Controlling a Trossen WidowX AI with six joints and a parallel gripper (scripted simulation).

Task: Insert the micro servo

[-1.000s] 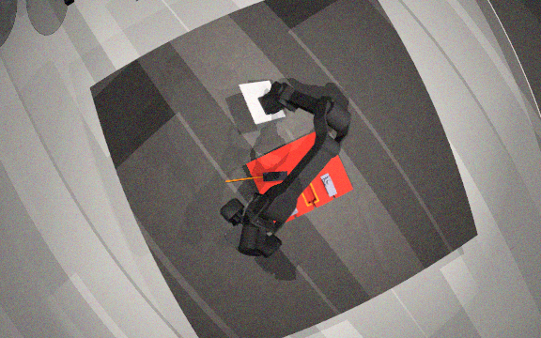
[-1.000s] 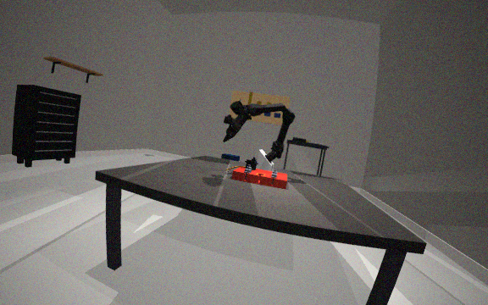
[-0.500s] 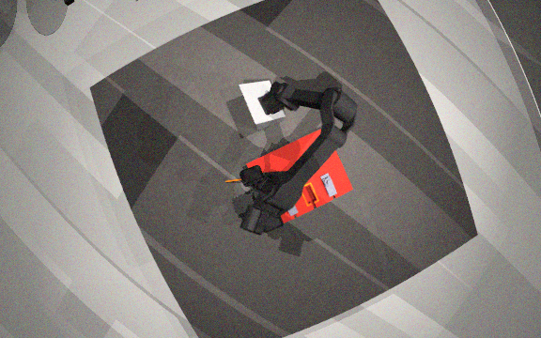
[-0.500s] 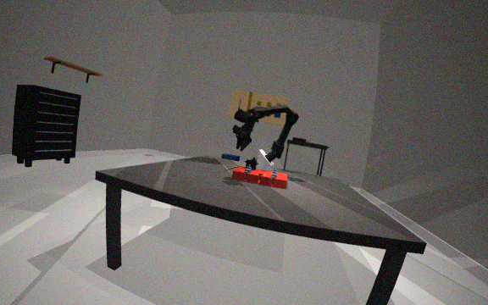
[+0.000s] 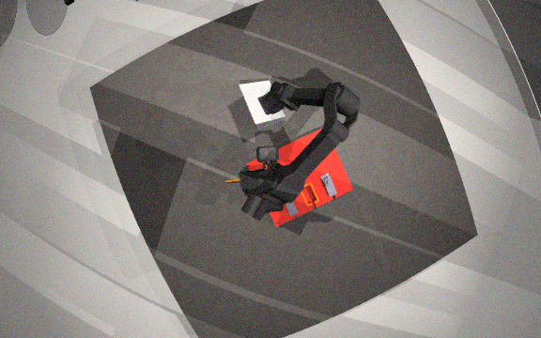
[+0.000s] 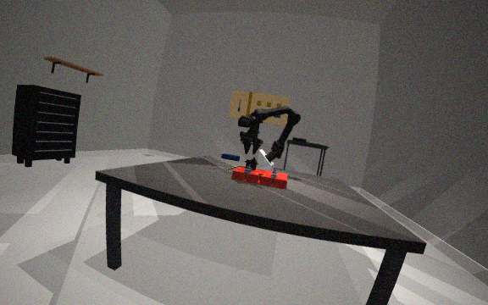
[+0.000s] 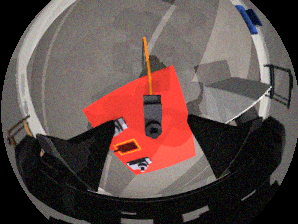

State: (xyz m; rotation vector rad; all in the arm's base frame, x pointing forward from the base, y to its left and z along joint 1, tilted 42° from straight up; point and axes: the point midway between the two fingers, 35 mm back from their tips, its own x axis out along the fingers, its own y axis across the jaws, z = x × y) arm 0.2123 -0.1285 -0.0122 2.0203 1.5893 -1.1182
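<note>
Right now the red deck is 100 mm to the left of my gripper tip and 120 mm below it.
</note>
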